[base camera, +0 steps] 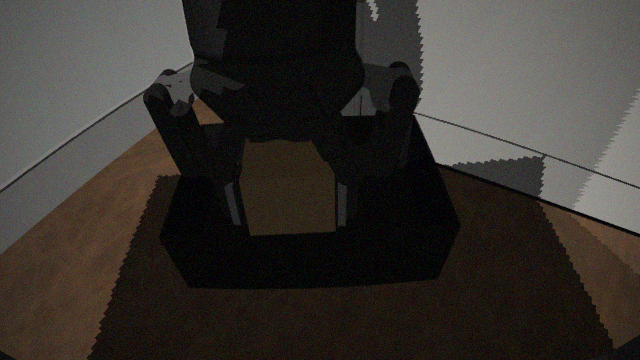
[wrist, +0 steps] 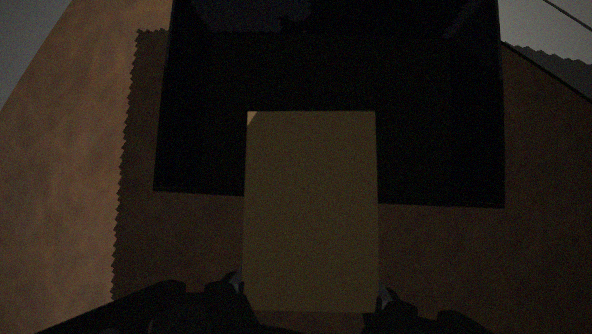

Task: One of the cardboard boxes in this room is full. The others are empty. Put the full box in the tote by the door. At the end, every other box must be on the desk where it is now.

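Places are measured from the arm's base along level axes (x left, y up, z ahead), in metres.
Pixels of known places: gripper, fingertip midpoint: [base camera: 290, 216] [wrist: 308, 288].
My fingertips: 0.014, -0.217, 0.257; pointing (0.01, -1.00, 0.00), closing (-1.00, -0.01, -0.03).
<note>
Ahead of a thing's pixels: the offset from my fingertips to its top centre, as dx, dy, dz. Level surfaces: height alone.
A brown cardboard box {+0.002, +0.034, +0.045} [base camera: 290, 175] [wrist: 310, 190] is held upright between the fingers of my gripper [base camera: 287, 206] [wrist: 308, 288], which is shut on it. The black tote {-0.005, -0.079, +0.146} [base camera: 310, 265] [wrist: 445, 125] stands on the floor. In the base camera view the box hangs in front of the tote's dark inside, with its lower edge close to the line of the near rim. In the wrist view the box covers the middle of the tote's near edge. Dark shading hides how high the box is over the rim. The desk and the other boxes do not show.
A pale wall [base camera: 90, 45] runs along the left, and another pale wall [base camera: 510, 65] stands behind and to the right of the tote. The brown floor {dy -0.179} [base camera: 75, 260] [wrist: 75, 175] surrounds the tote, with a large shadow across it.
</note>
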